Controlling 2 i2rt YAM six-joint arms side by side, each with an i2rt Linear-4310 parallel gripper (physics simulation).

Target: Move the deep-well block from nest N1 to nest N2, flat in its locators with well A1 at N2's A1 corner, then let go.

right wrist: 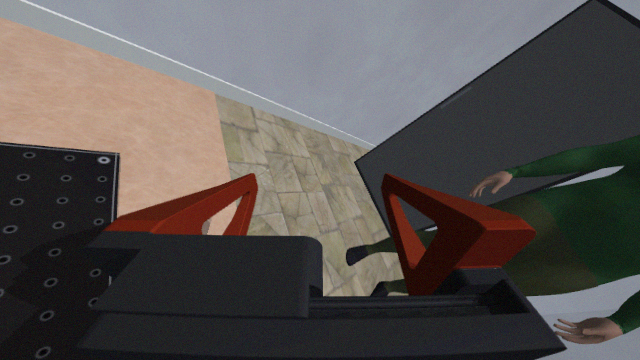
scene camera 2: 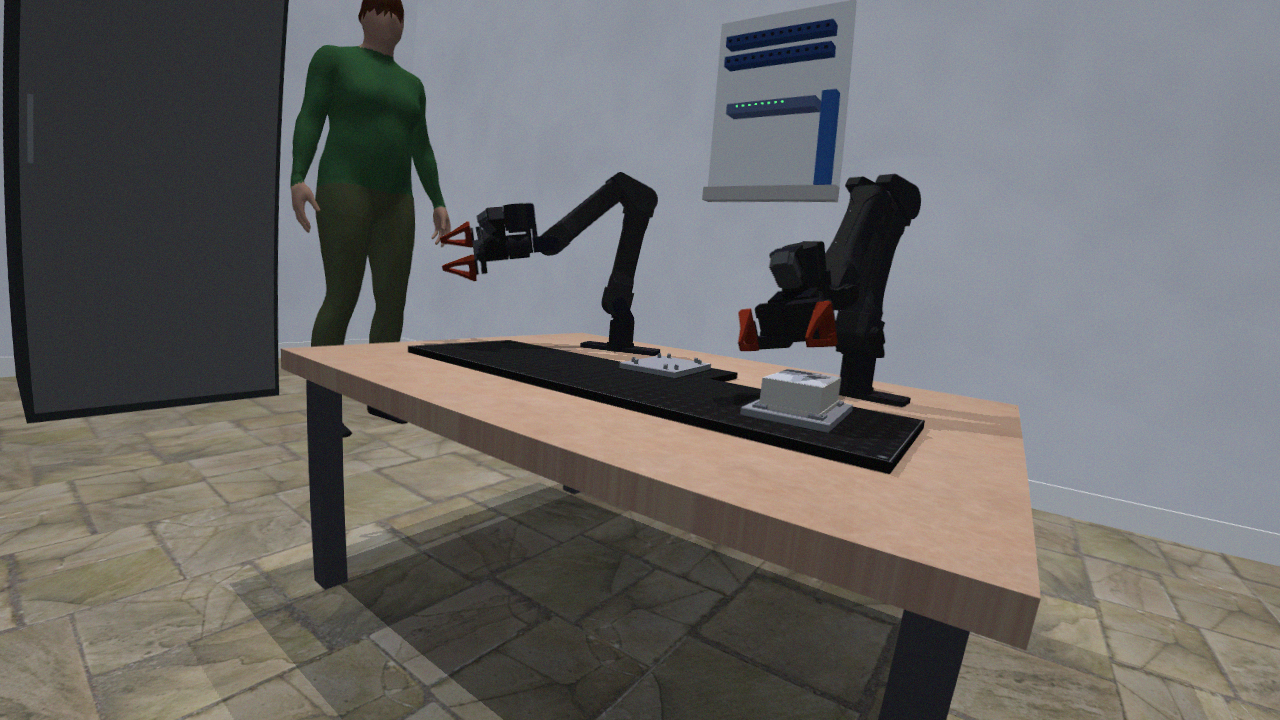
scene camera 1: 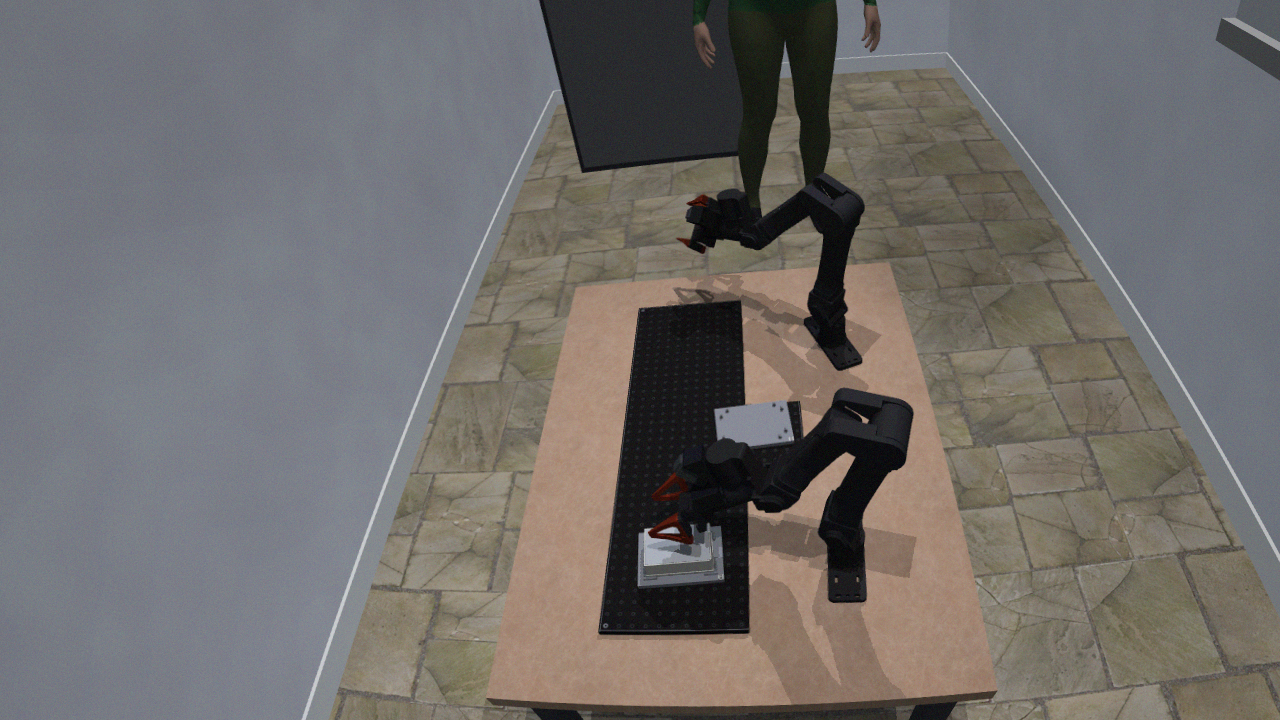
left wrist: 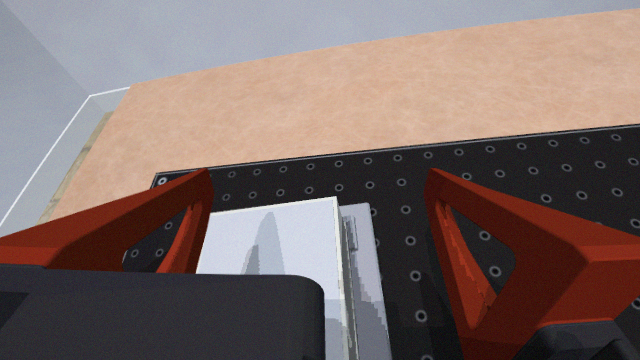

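Pixels of known places: left gripper, fingertip midpoint: (scene camera 2: pixel 772 344) (scene camera 1: pixel 650 516) (left wrist: pixel 318 180); right gripper, fingertip midpoint: (right wrist: pixel 319 180) (scene camera 2: pixel 441 253) (scene camera 1: pixel 682 221); left arm's base, link origin: (scene camera 2: pixel 854 394) (scene camera 1: pixel 845 555); right arm's base, link origin: (scene camera 2: pixel 620 350) (scene camera 1: pixel 832 341).
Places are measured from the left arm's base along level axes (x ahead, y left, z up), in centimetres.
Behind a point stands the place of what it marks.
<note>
The white deep-well block (scene camera 1: pixel 677 556) @(x 31.3, y 4.1, z 6.7 cm) (scene camera 2: pixel 799 394) @(x 37.7, y 3.4, z 5.2 cm) (left wrist: pixel 305 240) @(x 35.5, y -0.4, z 6.7 cm) sits on a light grey nest plate (scene camera 1: pixel 684 582) @(x 30.2, y 7.2, z 2.3 cm) (scene camera 2: pixel 756 411) @(x 40.2, y -1.3, z 2.2 cm) (left wrist: pixel 364 250) @(x 36.7, y -3.3, z 2.5 cm) at the lower end of the black board in scene camera 1. The other nest (scene camera 1: pixel 751 425) @(x 19.2, y -31.4, z 2.5 cm) (scene camera 2: pixel 662 366) @(x 23.3, y -29.6, z 2.5 cm) is bare, with small pins. No nest labels or well A1 mark can be read. My left gripper (scene camera 1: pixel 653 516) @(x 36.4, y -2.0, z 11.1 cm) (scene camera 2: pixel 781 343) @(x 36.4, y -2.0, z 11.1 cm) (left wrist: pixel 318 180) @(x 36.4, y -2.0, z 11.1 cm) is open above the block, offset toward the other nest's side, with nothing between its fingers. My right gripper (scene camera 1: pixel 683 222) @(x 36.8, y -85.7, z 20.8 cm) (scene camera 2: pixel 443 253) @(x 36.8, y -85.7, z 20.8 cm) (right wrist: pixel 319 180) @(x 36.8, y -85.7, z 20.8 cm) is open and empty, high beyond the table's far end.
The long black perforated board (scene camera 1: pixel 684 367) @(x 35.9, y -51.2, z 1.3 cm) (scene camera 2: pixel 528 360) @(x 38.4, y -50.4, z 1.3 cm) (left wrist: pixel 445 165) @(x 44.3, y -9.7, z 1.3 cm) lies on the wooden table (scene camera 1: pixel 572 385) @(x 63.8, y -47.2, z 0.0 cm) (scene camera 2: pixel 447 394) @(x 63.8, y -37.8, z 0.0 cm). A person in green (scene camera 1: pixel 787 53) (scene camera 2: pixel 371 134) stands beyond the table, near a dark cabinet (scene camera 1: pixel 644 80) (scene camera 2: pixel 152 197).
</note>
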